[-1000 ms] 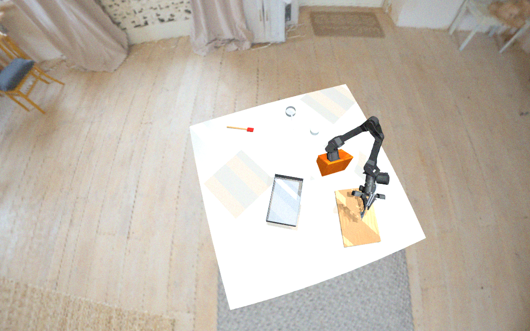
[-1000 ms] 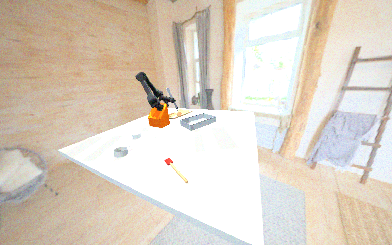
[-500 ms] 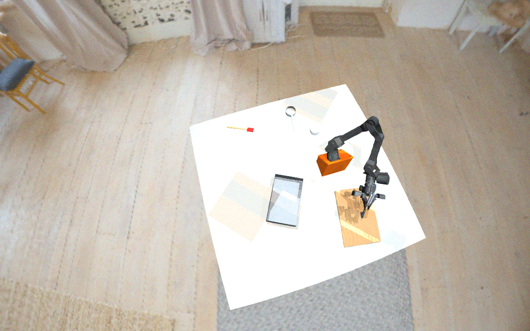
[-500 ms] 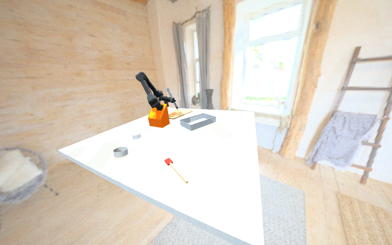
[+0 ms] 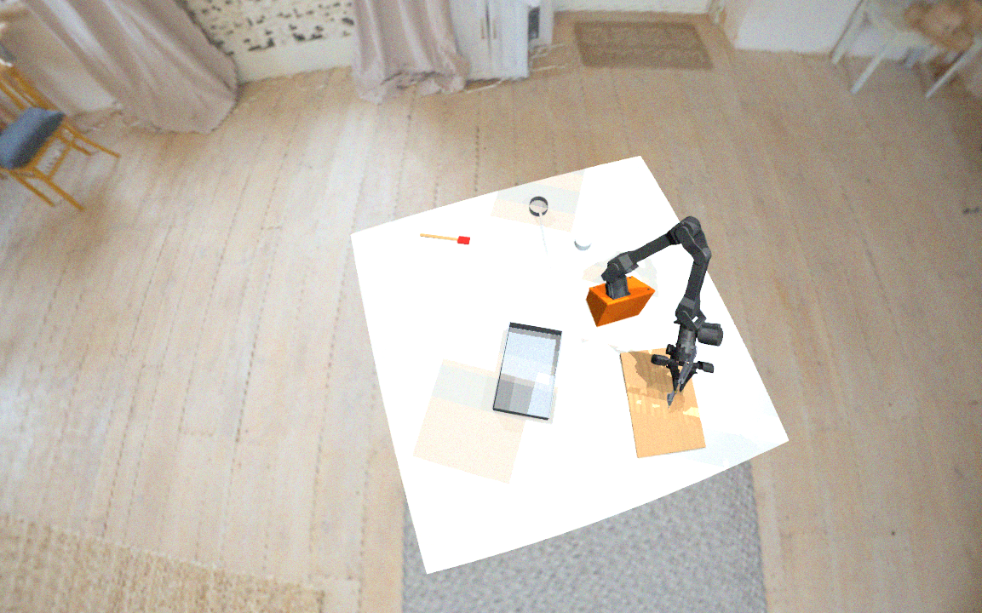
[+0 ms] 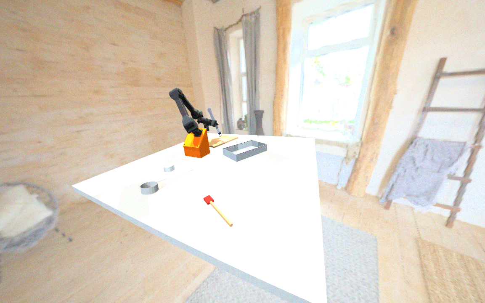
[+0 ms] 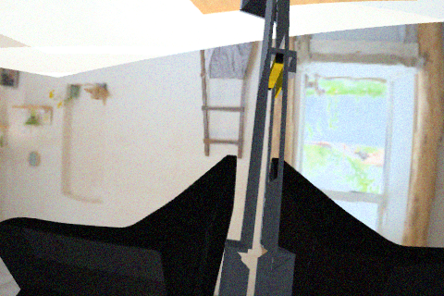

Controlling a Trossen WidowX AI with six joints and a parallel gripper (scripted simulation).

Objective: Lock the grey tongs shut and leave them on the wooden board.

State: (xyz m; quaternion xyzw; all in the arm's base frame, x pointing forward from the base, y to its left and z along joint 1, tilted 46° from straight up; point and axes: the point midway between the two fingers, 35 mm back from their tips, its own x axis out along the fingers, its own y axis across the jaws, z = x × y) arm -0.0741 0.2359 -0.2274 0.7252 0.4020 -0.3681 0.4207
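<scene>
The yellow lock piece lies 10 mm behind my gripper tip, 10 mm to the right of it and 40 mm below it. The rest, counted from my gripper tip: roasting tin 400 mm ahead, 240 mm to the right, 140 mm below; wooden board 10 mm behind, 160 mm below.
</scene>
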